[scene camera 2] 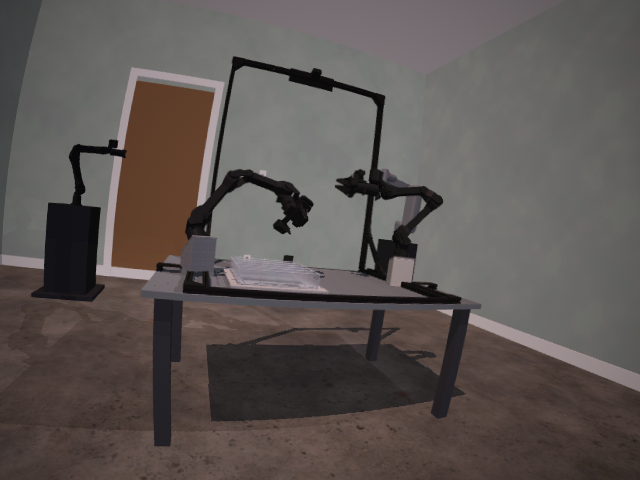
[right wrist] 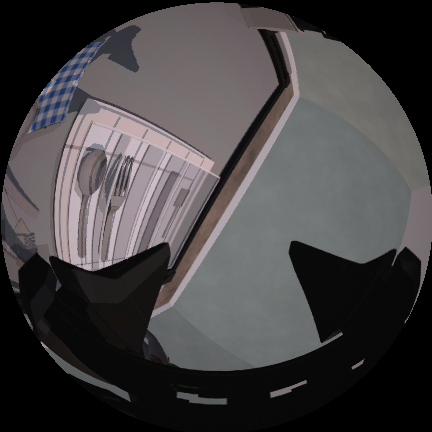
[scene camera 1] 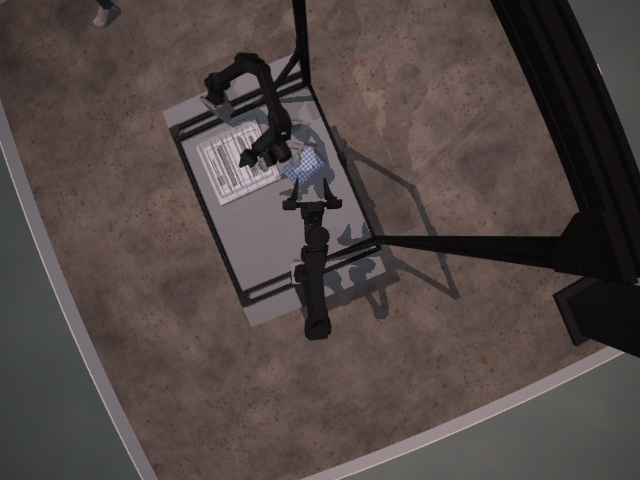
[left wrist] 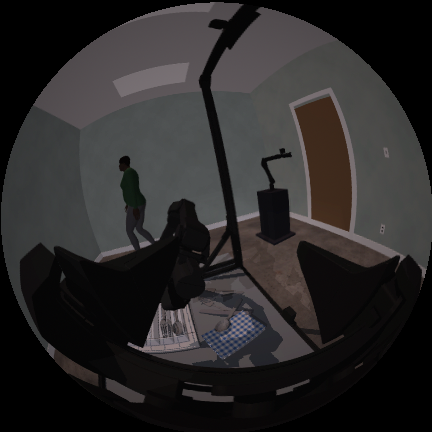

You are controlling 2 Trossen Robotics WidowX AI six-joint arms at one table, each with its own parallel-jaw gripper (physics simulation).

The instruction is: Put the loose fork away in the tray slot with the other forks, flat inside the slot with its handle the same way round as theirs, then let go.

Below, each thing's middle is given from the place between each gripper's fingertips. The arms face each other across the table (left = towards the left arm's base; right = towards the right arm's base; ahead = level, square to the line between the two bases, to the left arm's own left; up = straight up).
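Scene:
My left hand is 410 mm above the cutlery tray (scene camera 1: 208, 149), and it is also 340 mm to the left of the tray and 260 mm short of it.
My right hand is 180 mm above the cutlery tray, 100 mm to the left of it and 60 mm short of it. Going by its middle, the cutlery tray is nearer to my right hand than to my left hand.

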